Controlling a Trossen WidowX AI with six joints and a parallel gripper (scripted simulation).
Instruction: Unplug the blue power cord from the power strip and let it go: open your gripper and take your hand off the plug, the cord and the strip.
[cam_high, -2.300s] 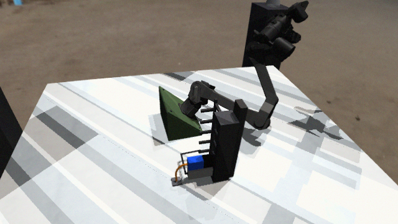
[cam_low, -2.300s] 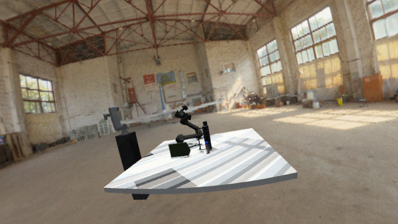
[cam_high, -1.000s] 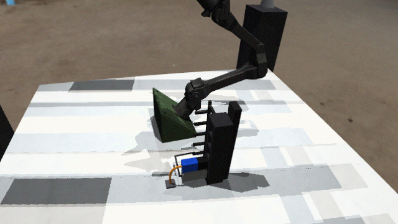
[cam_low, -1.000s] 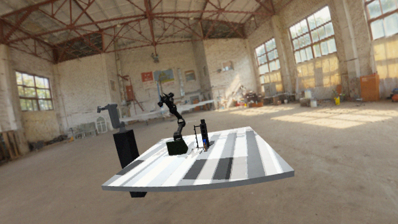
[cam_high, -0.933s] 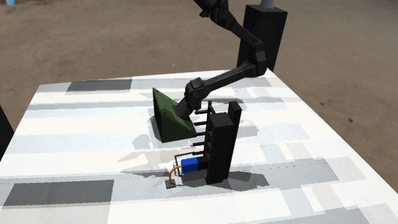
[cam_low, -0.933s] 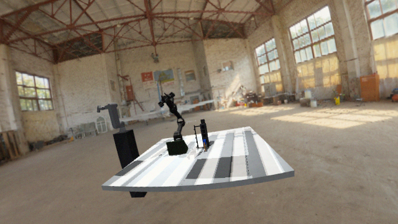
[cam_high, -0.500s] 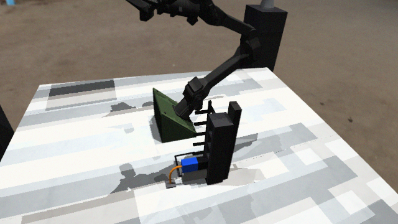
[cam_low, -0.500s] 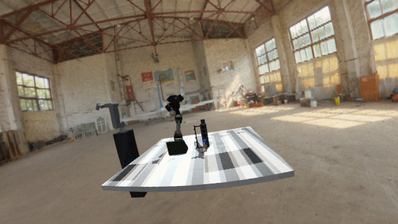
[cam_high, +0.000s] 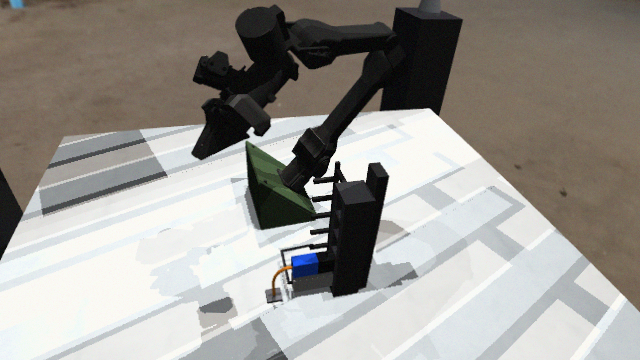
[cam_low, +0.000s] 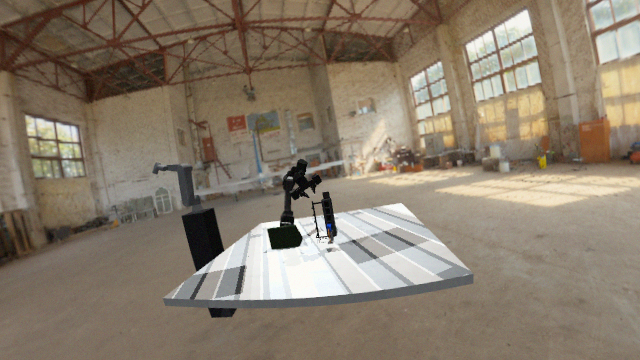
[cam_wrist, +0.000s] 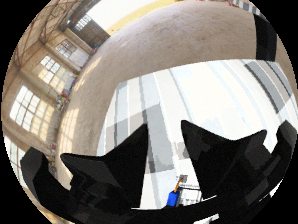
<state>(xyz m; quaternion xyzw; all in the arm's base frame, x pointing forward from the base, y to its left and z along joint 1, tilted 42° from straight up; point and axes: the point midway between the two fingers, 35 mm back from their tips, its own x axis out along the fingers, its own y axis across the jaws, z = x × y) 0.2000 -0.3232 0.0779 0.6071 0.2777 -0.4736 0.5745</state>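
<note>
Right now the blue plug is 5 cm ahead of my gripper tip, 18 cm to the left of it and 22 cm below it. Also, from my gripper tip: black power strip: 6 cm ahead, 25 cm to the left, 19 cm below.
</note>
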